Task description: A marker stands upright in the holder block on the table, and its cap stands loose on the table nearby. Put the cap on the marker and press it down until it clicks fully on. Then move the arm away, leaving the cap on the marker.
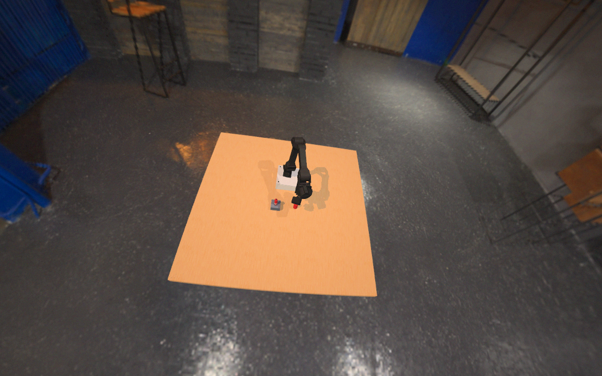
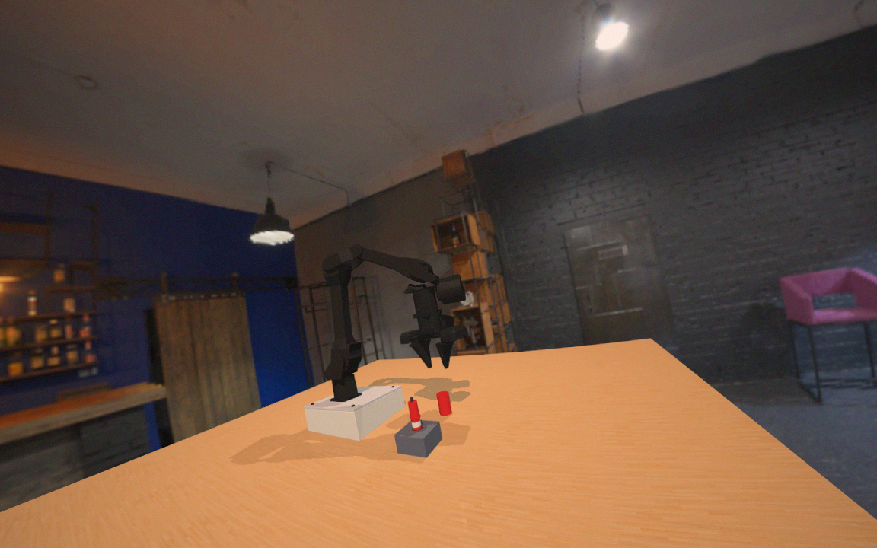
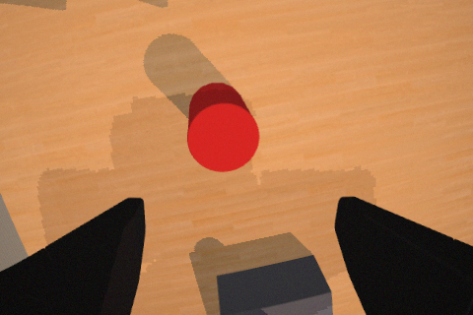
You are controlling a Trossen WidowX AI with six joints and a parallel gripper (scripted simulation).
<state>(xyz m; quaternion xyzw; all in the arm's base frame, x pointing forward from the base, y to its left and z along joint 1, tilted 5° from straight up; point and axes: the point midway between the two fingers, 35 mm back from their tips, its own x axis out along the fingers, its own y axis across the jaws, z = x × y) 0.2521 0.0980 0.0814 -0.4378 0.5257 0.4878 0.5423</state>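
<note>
The red cap lies 9 cm below my gripper tip.
</note>
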